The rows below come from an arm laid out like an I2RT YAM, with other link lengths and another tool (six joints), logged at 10 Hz.
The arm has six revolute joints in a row. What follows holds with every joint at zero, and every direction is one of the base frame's. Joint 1 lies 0.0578 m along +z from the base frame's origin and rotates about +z. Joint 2 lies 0.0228 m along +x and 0.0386 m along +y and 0.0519 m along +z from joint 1 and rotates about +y. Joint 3 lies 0.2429 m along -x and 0.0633 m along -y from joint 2 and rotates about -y. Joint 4 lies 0.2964 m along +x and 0.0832 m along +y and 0.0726 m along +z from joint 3 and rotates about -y. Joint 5 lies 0.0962 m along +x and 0.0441 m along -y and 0.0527 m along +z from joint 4 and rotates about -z. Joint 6 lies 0.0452 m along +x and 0.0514 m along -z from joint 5 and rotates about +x. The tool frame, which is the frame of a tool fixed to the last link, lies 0.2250 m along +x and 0.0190 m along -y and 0.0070 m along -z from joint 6; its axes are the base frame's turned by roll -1.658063, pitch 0.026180 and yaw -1.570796 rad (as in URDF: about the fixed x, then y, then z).
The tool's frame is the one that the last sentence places.
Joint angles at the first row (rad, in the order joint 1, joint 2, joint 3, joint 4, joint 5, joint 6):
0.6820 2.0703 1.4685 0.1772 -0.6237 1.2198
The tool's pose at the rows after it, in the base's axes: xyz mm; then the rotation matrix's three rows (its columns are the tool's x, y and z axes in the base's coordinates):
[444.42, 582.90, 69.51], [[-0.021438, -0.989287, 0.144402], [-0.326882, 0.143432, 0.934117], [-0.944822, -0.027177, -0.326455]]
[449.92, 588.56, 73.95], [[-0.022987, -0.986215, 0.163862], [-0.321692, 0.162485, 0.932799], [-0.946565, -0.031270, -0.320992]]
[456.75, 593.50, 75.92], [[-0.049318, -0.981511, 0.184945], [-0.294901, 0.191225, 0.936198], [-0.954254, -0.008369, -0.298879]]
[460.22, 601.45, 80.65], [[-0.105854, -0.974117, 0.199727], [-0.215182, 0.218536, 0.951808], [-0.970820, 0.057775, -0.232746]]
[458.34, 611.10, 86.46], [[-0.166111, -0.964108, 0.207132], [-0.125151, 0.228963, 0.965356], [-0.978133, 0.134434, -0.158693]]
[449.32, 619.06, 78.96], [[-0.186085, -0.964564, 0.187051], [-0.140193, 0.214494, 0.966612], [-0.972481, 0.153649, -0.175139]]
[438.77, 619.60, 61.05], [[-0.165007, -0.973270, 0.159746], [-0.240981, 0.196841, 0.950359], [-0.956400, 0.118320, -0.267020]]
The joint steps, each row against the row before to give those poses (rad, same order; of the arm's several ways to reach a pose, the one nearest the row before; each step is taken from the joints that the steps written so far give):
0.0079 0.0150 0.0092 0.0295 0.0273 0.0324
0.0088 0.0126 0.0237 0.0035 0.0256 0.0137
0.0038 0.0206 0.0081 0.0424 0.0183 0.0497
0.0030 0.0303 -0.0215 0.1265 0.0018 0.1171
0.0095 0.0343 -0.0228 0.1386 0.0030 0.1288
0.0149 0.0136 0.0178 -0.0263 -0.0031 0.0061
0.0139 -0.0118 0.0399 -0.1586 0.0052 -0.0998

